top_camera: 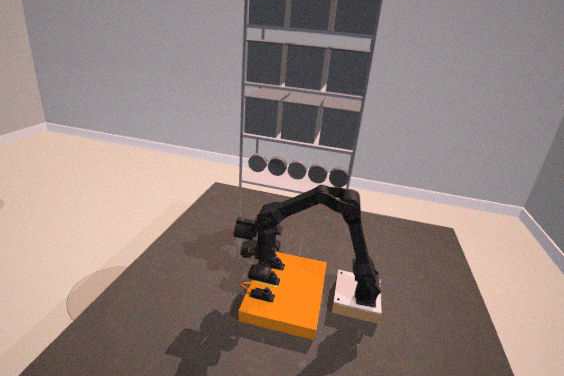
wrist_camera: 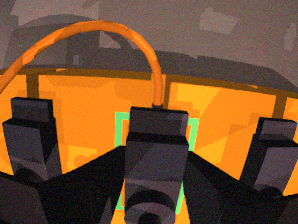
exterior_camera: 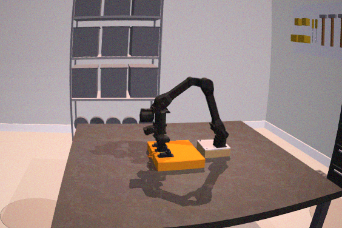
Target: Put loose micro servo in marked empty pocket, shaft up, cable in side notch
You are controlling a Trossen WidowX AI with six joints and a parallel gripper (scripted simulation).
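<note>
My gripper tip is now 120 mm past the orange deck, 10 mm to the right of it and 30 mm above it.
</note>
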